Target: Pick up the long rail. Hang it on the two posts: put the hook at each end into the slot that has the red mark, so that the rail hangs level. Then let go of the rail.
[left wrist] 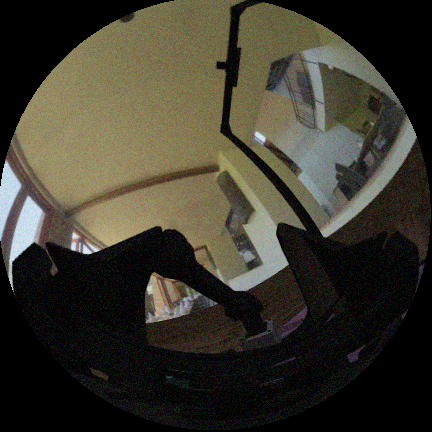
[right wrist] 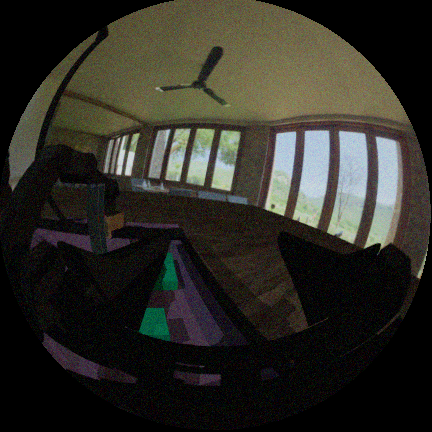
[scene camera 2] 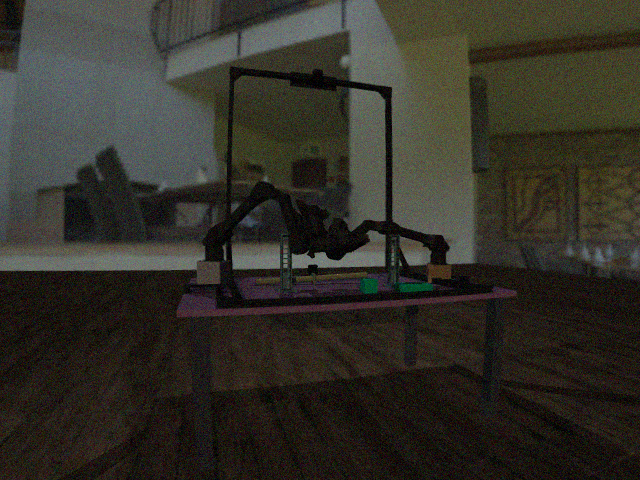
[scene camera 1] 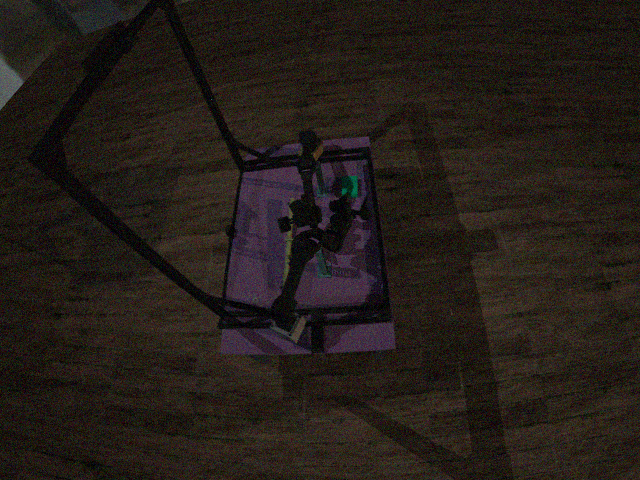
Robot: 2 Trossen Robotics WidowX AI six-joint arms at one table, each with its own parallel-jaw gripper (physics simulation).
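Frame: origin at the left arm's base, x ahead, y left, z up, level; centimetres.
Seen in the pictures: left gripper, fingertip midpoint: [left wrist: 220, 230] [scene camera 2: 294, 205] [scene camera 1: 288, 223]; right gripper, fingertip midpoint: [right wrist: 225, 236] [scene camera 2: 369, 238] [scene camera 1: 357, 194]; left arm's base, link origin: [right wrist: 107, 211] [scene camera 2: 438, 264]; right arm's base, link origin: [left wrist: 256, 329] [scene camera 2: 214, 260] [scene camera 1: 286, 321].
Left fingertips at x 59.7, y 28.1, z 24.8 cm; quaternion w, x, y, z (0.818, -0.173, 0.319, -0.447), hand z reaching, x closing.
Note:
Offsets run from my left fingertips to a thing's middle. Level surfaces: height alone.
The long yellow rail {dx -5.5, dy -10.5, dz -30.6 cm} [scene camera 1: 287, 258] [scene camera 2: 341, 276] lies on the purple table, behind the two posts in scene camera 2. The left post {dx +0.1, dy +10.8, dz -22.3 cm} [scene camera 2: 285, 266] and right post {dx -39.4, dy -10.7, dz -22.3 cm} [scene camera 2: 393, 260] stand upright, with ladder-like slots; one post [right wrist: 97, 217] shows in the right wrist view. The red marks cannot be made out in this dim light. My left gripper [scene camera 1: 305, 214] [left wrist: 220, 230] is open and empty, above the table near the rail. My right gripper [scene camera 1: 352, 209] [right wrist: 225, 236] is open and empty, right of it in scene camera 1. The arms overlap in scene camera 2, hiding the fingertips.
A green block [scene camera 1: 349, 186] [scene camera 2: 369, 285] and a flat green piece {dx -46.9, dy +1.6, dz -31.5 cm} [scene camera 2: 415, 286] are near the right post. A small dark device [scene camera 2: 312, 269] stands by the rail. A tall black gantry [scene camera 2: 388, 155] rises behind, and black bars edge the table {dz -33.0 cm} [scene camera 1: 361, 330].

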